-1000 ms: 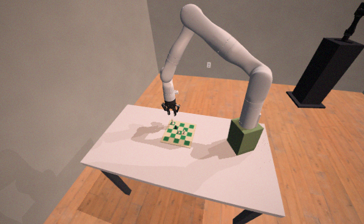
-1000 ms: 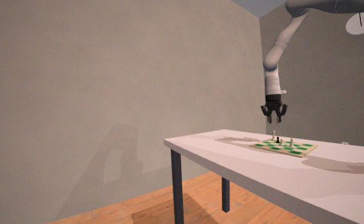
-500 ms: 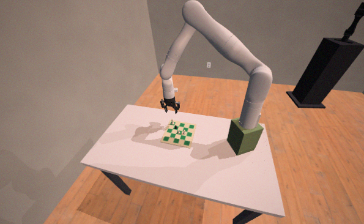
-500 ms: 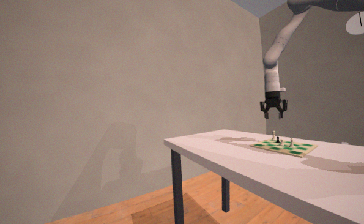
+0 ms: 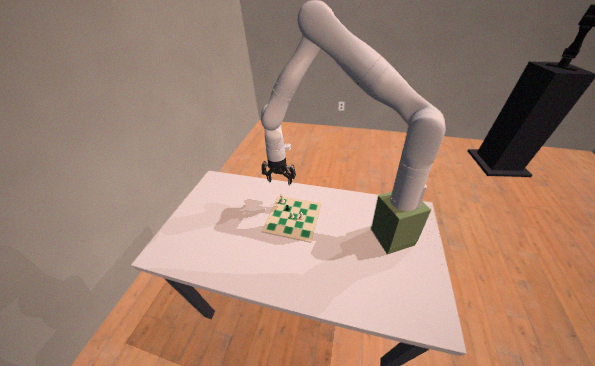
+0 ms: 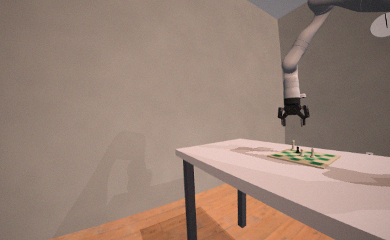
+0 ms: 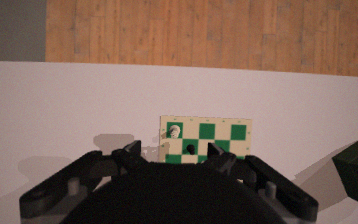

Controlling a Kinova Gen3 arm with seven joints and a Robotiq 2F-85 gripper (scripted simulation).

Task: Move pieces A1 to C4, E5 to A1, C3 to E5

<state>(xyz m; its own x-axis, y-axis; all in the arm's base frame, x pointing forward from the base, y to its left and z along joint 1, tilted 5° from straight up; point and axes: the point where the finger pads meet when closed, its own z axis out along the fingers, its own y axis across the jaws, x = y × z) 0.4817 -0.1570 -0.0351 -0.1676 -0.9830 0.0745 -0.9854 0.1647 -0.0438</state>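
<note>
Right now the chessboard is 6 cm behind my hand, 9 cm to the left of it and 13 cm below it. Round my hand: black pawn (3 cm behind, 5 cm to the left, 12 cm below); tall white piece (10 cm below).
</note>
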